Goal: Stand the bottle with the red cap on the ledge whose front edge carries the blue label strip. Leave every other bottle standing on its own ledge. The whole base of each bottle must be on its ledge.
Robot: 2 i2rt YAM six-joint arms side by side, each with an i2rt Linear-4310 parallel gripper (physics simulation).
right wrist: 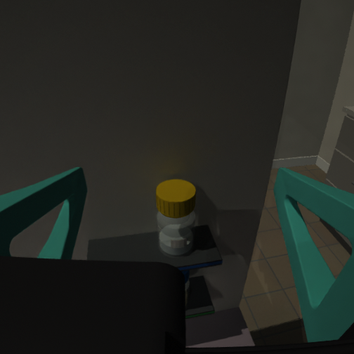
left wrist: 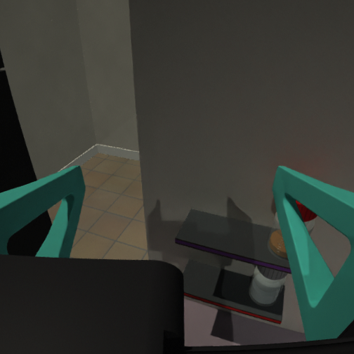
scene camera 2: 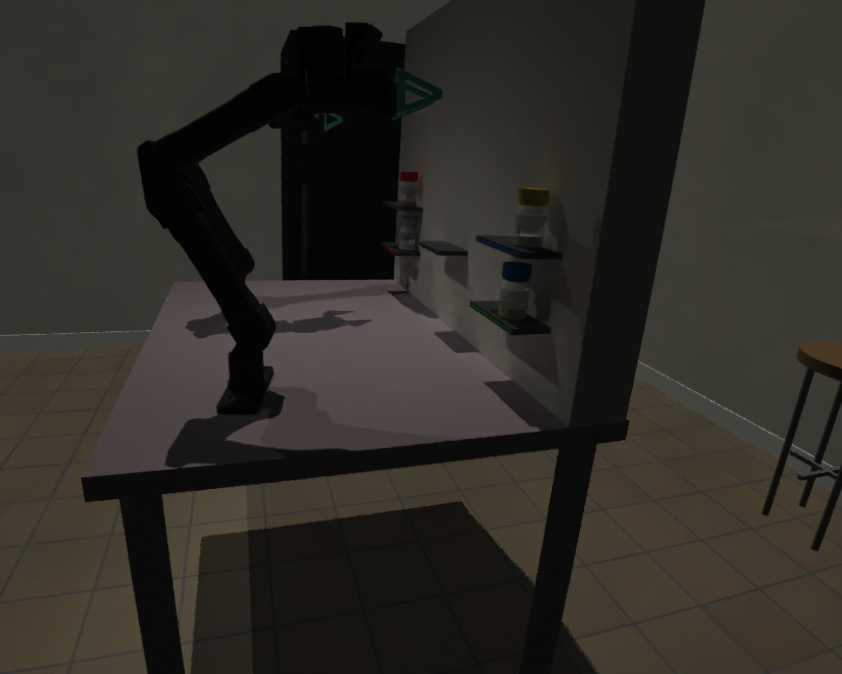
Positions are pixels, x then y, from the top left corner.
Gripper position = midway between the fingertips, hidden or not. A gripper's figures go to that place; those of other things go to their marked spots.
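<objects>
I see my left gripper [left wrist: 178, 176] at 0.13 m from the lens. There is a red-capped bottle [left wrist: 275, 243] here as well, and it is 0.42 m from the lens.
</objects>
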